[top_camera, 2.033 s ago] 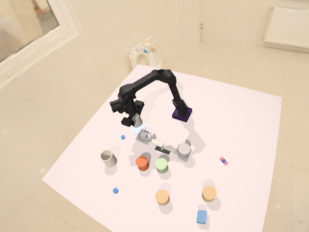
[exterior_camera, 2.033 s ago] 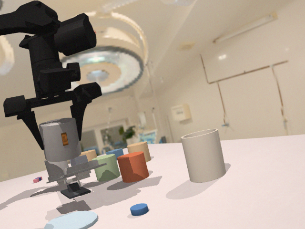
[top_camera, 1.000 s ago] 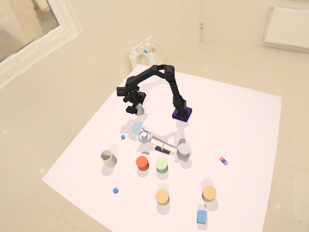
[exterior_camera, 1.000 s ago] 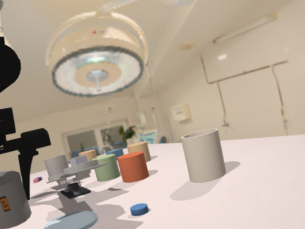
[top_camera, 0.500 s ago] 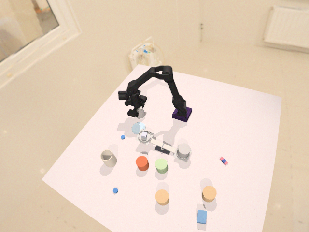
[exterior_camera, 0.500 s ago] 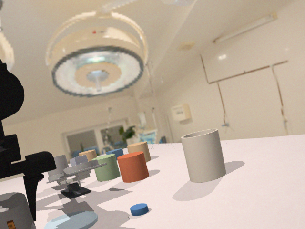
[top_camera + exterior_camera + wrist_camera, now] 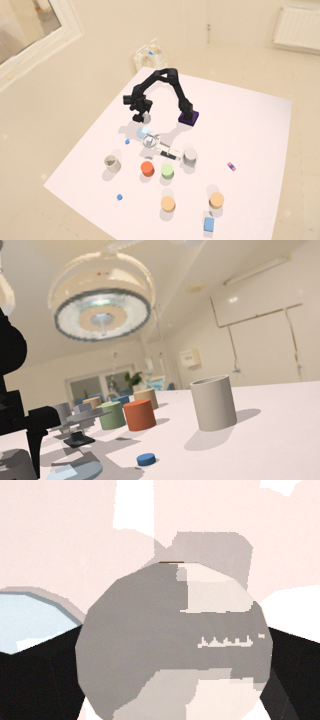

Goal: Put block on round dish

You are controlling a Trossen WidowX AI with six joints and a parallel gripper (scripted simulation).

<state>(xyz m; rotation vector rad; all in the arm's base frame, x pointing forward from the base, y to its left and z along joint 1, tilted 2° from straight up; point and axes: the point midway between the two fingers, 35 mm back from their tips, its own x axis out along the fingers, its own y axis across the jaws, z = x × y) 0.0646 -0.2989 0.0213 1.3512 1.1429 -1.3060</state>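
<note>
My gripper tip is now 200 mm short of the grey block, 110 mm to the right of it and 60 mm below it. The rest, counted from my gripper tip: pale blue round dish (110 mm ahead, 20 mm to the left, 20 mm below); cream cup (390 mm ahead, 70 mm to the right, 20 mm above); red cylinder (360 mm ahead, 160 mm to the left, 10 mm above).
</note>
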